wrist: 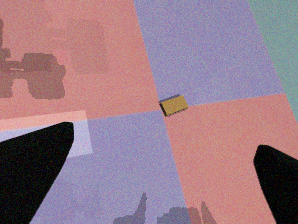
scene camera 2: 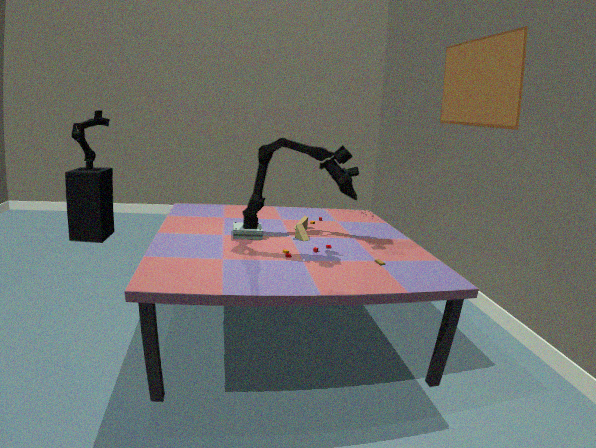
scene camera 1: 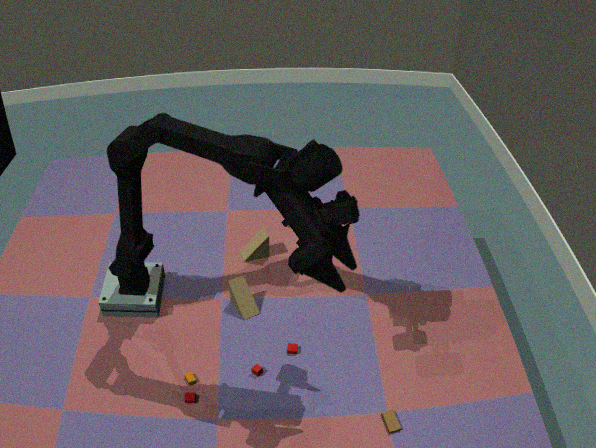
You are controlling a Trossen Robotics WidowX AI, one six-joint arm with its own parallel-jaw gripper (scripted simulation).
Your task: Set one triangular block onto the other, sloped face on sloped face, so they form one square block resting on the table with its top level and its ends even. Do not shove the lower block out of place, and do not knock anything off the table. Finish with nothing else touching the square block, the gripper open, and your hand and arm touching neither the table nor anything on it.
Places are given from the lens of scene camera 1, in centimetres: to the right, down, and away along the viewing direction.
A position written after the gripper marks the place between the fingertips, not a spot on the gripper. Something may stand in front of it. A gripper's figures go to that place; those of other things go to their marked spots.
gripper (scene camera 1: 349, 279): 9, 9, 92
tan triangular block (scene camera 1: 240, 294): -12, 15, 116
